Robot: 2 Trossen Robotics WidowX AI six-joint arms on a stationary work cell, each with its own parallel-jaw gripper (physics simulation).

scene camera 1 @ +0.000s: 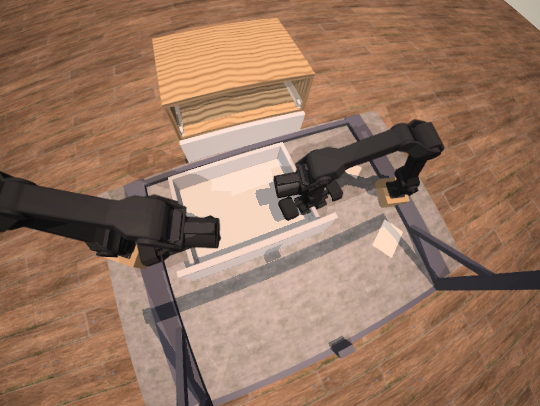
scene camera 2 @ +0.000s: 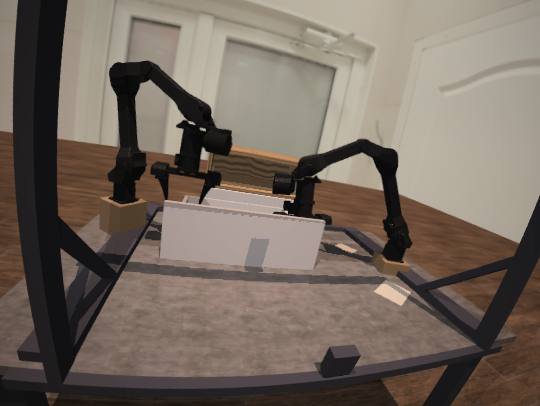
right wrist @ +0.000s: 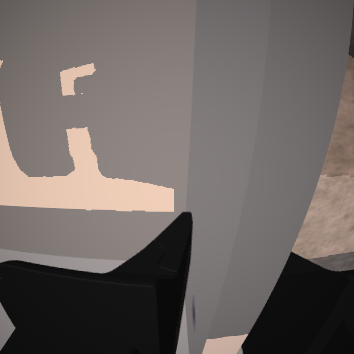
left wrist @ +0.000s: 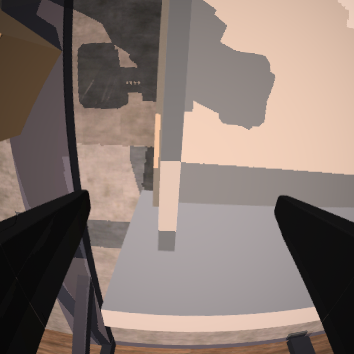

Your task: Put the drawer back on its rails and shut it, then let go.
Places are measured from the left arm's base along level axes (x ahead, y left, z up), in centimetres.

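Pixels of known places: left gripper, fingertip midpoint: (left wrist: 185, 202); right gripper, fingertip midpoint: (scene camera 1: 308, 211) (right wrist: 203, 220); left arm's base, origin of the base link: (scene camera 1: 124, 245) (scene camera 2: 123, 199); right arm's base, origin of the base link: (scene camera 1: 395, 189) (scene camera 2: 392, 257).
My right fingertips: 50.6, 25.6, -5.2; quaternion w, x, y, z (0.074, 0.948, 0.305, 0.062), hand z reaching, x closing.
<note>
Ahead of a thing's pixels: the offset from my right fingertips to its top centre, as dx, dy, dz. "spot": to the spot under its first point. Level surfaces: height alone.
The white drawer (scene camera 1: 230, 257) (scene camera 2: 210, 235) (left wrist: 215, 270) (right wrist: 225, 100) lies upright on the table, apart from the wooden cabinet @[-36.6, +36.6, +23.2] (scene camera 1: 230, 55) (scene camera 2: 265, 153), its front panel facing away from the cabinet. The cabinet's upper opening shows a left rail @[spot: -48.4, +16.7, +9.8] (scene camera 1: 178, 119) and a right rail @[spot: -13.6, +39.3, +9.0] (scene camera 1: 294, 94). My left gripper (scene camera 2: 184, 200) (left wrist: 185, 202) is open above the drawer's left front corner; the left side wall's end shows between its fingertips, not gripped. In scene camera 1 its fingers are hidden under the arm. My right gripper (scene camera 1: 312, 201) (right wrist: 203, 220) is shut on the drawer's right side wall near the front panel.
A white panel @[-27.3, +22.2, +6.3] (scene camera 1: 245, 137) stands below the cabinet opening, behind the dark table frame @[spot: -28.6, +9.9, +4.6] (scene camera 1: 230, 155). Frame bars run along both sides of the table @[dz -5.0] (scene camera 1: 280, 320) (scene camera 2: 225, 325). A small dark block @[+19.1, -39.2, +0.8] (scene camera 1: 341, 346) (scene camera 2: 340, 360) sits at the near edge.
</note>
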